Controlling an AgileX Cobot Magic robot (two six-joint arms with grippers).
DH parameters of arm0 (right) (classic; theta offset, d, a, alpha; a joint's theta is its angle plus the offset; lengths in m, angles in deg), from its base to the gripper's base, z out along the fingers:
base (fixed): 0 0 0 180
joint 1: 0 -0.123 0 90
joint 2: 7.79 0 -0.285 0
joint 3: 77.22 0 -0.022 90
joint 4: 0 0.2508 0 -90
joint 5: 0 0 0.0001 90
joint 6: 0 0.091 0 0
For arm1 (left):
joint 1: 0 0.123 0 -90
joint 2: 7.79 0 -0.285 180
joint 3: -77.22 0 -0.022 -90
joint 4: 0 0.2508 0 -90
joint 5: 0 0 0.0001 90
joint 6: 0 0.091 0 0
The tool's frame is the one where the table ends.
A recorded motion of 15 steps. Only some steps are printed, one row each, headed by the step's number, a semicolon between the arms.
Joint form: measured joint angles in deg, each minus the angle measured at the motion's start. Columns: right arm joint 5, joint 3, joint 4, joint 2, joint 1, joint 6; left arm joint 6, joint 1, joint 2, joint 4, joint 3, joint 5.
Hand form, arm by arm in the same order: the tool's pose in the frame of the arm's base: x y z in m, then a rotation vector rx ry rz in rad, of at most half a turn. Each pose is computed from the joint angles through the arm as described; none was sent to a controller.
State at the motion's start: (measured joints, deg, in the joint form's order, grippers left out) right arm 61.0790 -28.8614 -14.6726 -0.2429 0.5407 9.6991; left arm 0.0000 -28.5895 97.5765 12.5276 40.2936 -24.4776
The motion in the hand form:
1: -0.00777 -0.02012 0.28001 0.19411 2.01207 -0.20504; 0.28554 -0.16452 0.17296 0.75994 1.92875 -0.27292
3: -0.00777 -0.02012 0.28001 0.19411 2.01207 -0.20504; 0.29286 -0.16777 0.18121 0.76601 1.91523 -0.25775
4: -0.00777 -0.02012 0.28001 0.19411 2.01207 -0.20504; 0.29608 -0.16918 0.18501 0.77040 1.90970 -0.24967
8: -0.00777 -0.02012 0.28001 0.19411 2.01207 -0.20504; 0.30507 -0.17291 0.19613 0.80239 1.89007 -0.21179
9: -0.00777 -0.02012 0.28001 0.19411 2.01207 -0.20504; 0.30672 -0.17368 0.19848 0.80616 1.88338 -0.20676
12: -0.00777 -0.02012 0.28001 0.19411 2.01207 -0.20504; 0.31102 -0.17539 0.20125 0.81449 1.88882 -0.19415
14: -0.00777 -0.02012 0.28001 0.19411 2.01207 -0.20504; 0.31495 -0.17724 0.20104 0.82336 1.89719 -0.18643
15: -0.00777 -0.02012 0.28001 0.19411 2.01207 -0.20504; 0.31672 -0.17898 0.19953 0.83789 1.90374 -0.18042
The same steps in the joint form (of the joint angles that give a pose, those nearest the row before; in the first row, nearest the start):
1: 0.00 0.00 0.00 0.00 0.00 0.00; 0.00 0.00 0.00 -0.06 1.03 0.97
3: 0.00 0.00 0.00 0.00 0.00 0.00; 0.70 0.00 0.00 -0.11 3.46 2.89
4: 0.00 0.00 0.00 0.00 0.00 0.00; 1.07 0.00 0.00 -0.11 4.57 3.85
8: 0.00 0.00 0.00 0.00 0.00 0.00; 3.36 0.00 0.00 -0.16 7.85 6.98
9: 0.00 0.00 0.00 0.00 0.00 0.00; 3.71 0.00 0.00 -0.16 8.44 7.32
12: 0.00 0.00 0.00 0.00 0.00 0.00; 4.15 0.00 0.37 -0.16 9.97 9.02
14: 0.00 0.00 0.00 0.00 0.00 0.00; 4.14 0.00 1.10 0.18 11.19 10.18
15: 0.00 0.00 0.00 0.00 0.00 0.00; 4.17 -0.12 1.67 0.65 11.84 10.94

